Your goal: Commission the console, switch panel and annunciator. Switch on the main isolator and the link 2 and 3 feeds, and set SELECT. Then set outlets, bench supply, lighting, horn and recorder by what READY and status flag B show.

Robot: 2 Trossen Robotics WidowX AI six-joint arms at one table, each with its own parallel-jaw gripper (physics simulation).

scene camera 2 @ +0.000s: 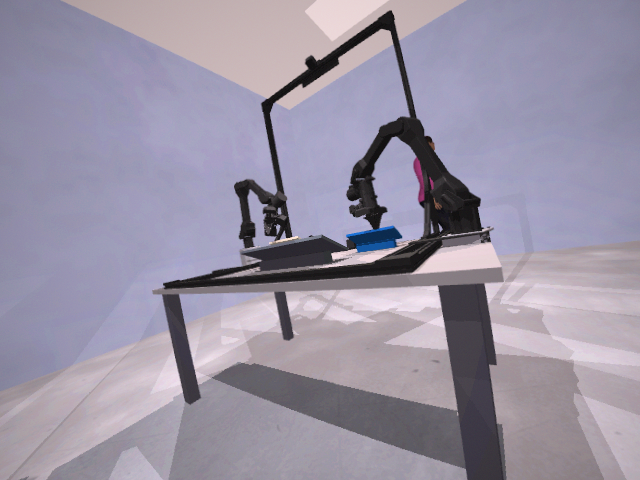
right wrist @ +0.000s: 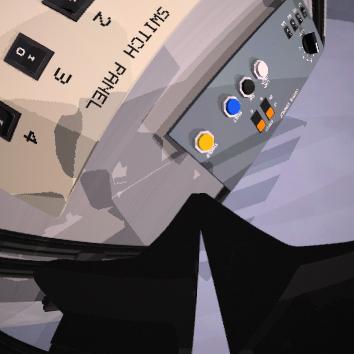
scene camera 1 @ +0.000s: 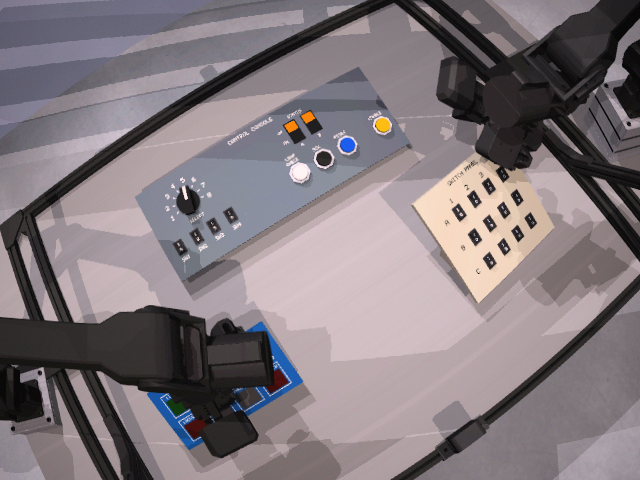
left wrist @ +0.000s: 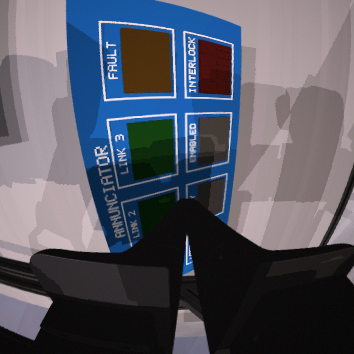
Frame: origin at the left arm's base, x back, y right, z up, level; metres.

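Seen in the pictures: left gripper, between the fingertips: (scene camera 1: 216, 396) (left wrist: 185, 204); right gripper, between the fingertips: (scene camera 2: 268, 234) (right wrist: 197, 199) (scene camera 1: 453, 114); left arm's base, origin of its link: (scene camera 2: 467, 231) (scene camera 1: 26, 401); right arm's base, origin of its link: (scene camera 2: 249, 248) (scene camera 1: 634, 101).
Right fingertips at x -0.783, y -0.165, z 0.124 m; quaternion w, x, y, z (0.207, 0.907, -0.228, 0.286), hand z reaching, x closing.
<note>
Offsets run from my right fingertips to a thing's top centre. "pt": to the spot under its first point.
The grey control console (scene camera 1: 258, 170) (right wrist: 220, 90) (scene camera 2: 294, 248) has its SELECT knob @(dz -0.051, dx +0.397, dy -0.044 m) (scene camera 1: 187, 201) pointing at about 5. Both status flags (scene camera 1: 294, 131) (scene camera 1: 311, 121) show orange at their upper ends. The cream switch panel (scene camera 1: 444, 227) (right wrist: 125, 30) carries three rows of black rockers; their positions are too small to tell surely. The blue annunciator @(dz -0.069, dx +0.427, dy +0.224 m) (scene camera 1: 289, 374) (left wrist: 85, 90) (scene camera 2: 372, 245) has dark-toned FAULT, INTERLOCK, LINK and ENABLED tiles; fingers partly hide the READY tile @(pt dz -0.104, dx +0.436, dy +0.266 m) (left wrist: 211, 196). My left gripper (left wrist: 185, 204) (scene camera 2: 375, 227) is shut and empty just above it. My right gripper (right wrist: 197, 199) is shut and empty, above the switch panel's upper corner.
Black frame rails (scene camera 1: 206, 108) border the table. The console's yellow @(dz -0.085, dx +0.080, dy -0.074 m) (scene camera 1: 382, 125), blue @(dz -0.085, dx +0.145, dy -0.058 m) (scene camera 1: 347, 145), black @(dz -0.085, dx +0.185, dy -0.048 m) (scene camera 1: 324, 158) and white @(dz -0.085, dx +0.226, dy -0.038 m) (scene camera 1: 299, 172) buttons stand proud. Four small switches sit below SELECT. A person in pink (scene camera 2: 420, 178) stands behind the left arm in scene camera 2.
</note>
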